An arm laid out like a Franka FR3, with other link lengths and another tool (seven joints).
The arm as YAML. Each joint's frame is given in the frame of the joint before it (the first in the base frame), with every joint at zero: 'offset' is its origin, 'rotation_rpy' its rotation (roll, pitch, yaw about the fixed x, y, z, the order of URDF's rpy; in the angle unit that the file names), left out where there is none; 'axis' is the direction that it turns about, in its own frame. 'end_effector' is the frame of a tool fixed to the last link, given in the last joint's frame.
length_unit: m
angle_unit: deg
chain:
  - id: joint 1
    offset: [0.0, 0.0, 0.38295]
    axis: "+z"
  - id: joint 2
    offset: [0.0, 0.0, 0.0]
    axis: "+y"
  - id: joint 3
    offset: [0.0, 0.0, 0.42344]
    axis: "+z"
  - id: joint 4
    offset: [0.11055, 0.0, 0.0]
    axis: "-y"
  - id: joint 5
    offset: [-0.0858, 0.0, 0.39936]
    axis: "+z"
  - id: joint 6
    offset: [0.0, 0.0, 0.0]
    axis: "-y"
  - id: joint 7
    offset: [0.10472, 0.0, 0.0]
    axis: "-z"
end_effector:
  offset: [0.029, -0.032, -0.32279]
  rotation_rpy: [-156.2, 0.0, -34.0]
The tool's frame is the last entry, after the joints.
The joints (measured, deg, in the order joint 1, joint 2, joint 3, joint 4, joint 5, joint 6, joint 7), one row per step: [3.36, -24.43, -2.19, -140.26, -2.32, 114.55, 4.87]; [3.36, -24.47, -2.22, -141.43, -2.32, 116.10, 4.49]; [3.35, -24.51, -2.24, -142.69, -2.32, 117.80, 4.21]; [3.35, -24.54, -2.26, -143.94, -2.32, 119.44, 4.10]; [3.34, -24.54, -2.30, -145.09, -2.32, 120.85, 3.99]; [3.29, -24.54, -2.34, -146.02, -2.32, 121.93, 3.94]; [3.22, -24.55, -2.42, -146.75, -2.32, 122.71, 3.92]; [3.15, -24.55, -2.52, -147.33, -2.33, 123.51, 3.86]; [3.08, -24.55, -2.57, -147.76, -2.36, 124.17, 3.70]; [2.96, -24.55, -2.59, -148.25, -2.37, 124.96, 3.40]
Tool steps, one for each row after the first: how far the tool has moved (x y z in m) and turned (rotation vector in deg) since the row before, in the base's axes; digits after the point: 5 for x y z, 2 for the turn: [0.00032, 0.00037, -0.00698, 0.06, -0.41, 0.40]; [0.00026, 0.00036, -0.00740, 0.06, -0.47, 0.31]; [-0.00028, 0.00034, -0.00744, 0.05, -0.42, 0.14]; [-0.00100, 0.00007, -0.00724, 0.05, -0.26, 0.11]; [-0.00131, -0.00036, -0.00595, 0.04, -0.15, 0.00]; [-0.00153, -0.00087, -0.00475, 0.05, -0.06, -0.10]; [-0.00026, -0.00101, -0.00340, 0.05, -0.22, -0.07]; [0.00023, -0.00072, -0.00233, 0.01, -0.23, 0.08]; [0.00050, -0.00073, -0.00254, 0.02, -0.29, 0.19]
